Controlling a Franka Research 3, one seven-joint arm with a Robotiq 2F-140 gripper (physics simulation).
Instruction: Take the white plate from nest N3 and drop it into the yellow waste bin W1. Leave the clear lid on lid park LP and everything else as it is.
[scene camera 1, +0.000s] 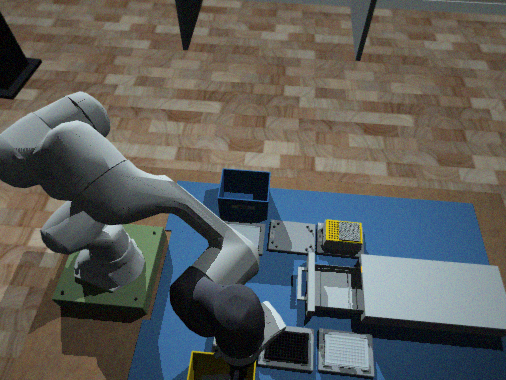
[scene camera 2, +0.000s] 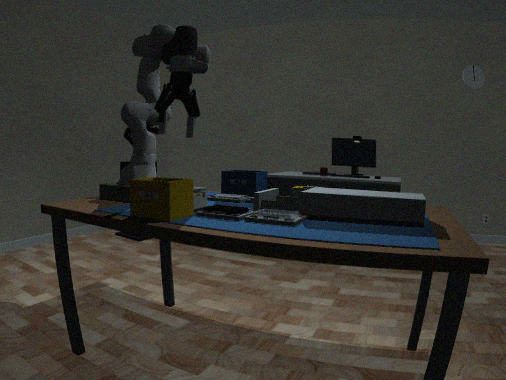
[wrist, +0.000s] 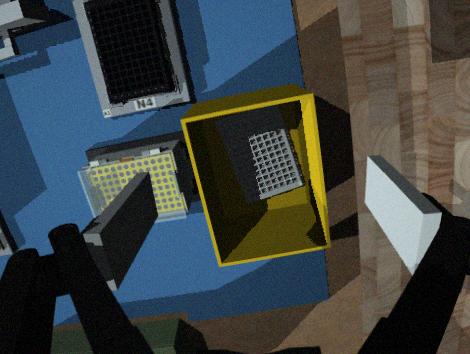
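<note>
The yellow waste bin W1 (scene camera 1: 200, 369) (scene camera 2: 175, 200) (wrist: 313, 155) stands near the table edge. In the wrist view a white gridded plate (wrist: 275, 162) lies inside it, partly in dark shadow. My gripper (scene camera 2: 175, 131) (wrist: 258, 187) is open and empty, high above the bin, its fingers wider apart than the bin. A grey nest (scene camera 1: 291, 236) in the back row holds no plate; its label is not readable. The nest to its left, with a pale flat piece (scene camera 1: 250, 232), is partly hidden by the arm; I cannot tell whether this is lid park LP.
A black plate (scene camera 1: 287, 347) (wrist: 132, 50) sits in nest N4, beside a white plate (scene camera 1: 345, 350) in another nest. A yellow perforated piece (wrist: 167, 185) stands beside the bin. A blue bin (scene camera 1: 244, 207) (scene camera 2: 244, 182), a yellow rack (scene camera 1: 343, 232), and a grey housing (scene camera 1: 430, 290) with an open drawer stand farther off.
</note>
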